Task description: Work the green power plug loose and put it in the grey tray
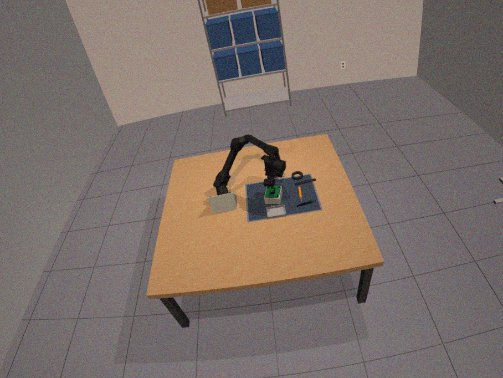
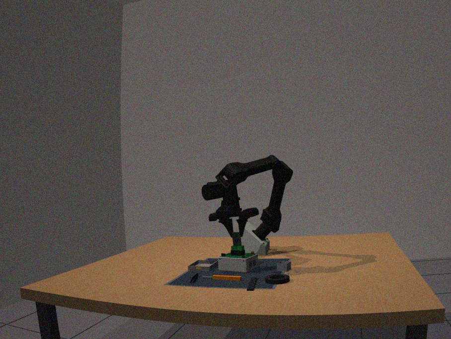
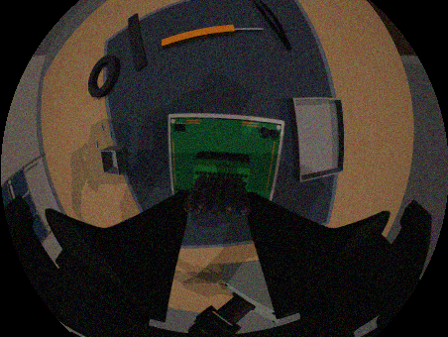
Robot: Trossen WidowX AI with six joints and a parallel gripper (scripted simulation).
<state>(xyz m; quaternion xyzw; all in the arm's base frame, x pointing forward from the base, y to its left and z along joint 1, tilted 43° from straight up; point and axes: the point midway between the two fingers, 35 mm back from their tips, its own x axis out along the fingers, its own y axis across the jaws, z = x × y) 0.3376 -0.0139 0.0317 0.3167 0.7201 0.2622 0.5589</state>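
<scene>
Now: gripper tip 40 mm above the green power plug. The rest, counted from my gripper tip: dark blue mat: 120 mm below, 50 mm ahead, 10 mm to the left; grey tray: 140 mm to the right, 120 mm below, 10 mm ahead; orange screwdriver: 170 mm ahead, 120 mm below, 20 mm to the left.
</scene>
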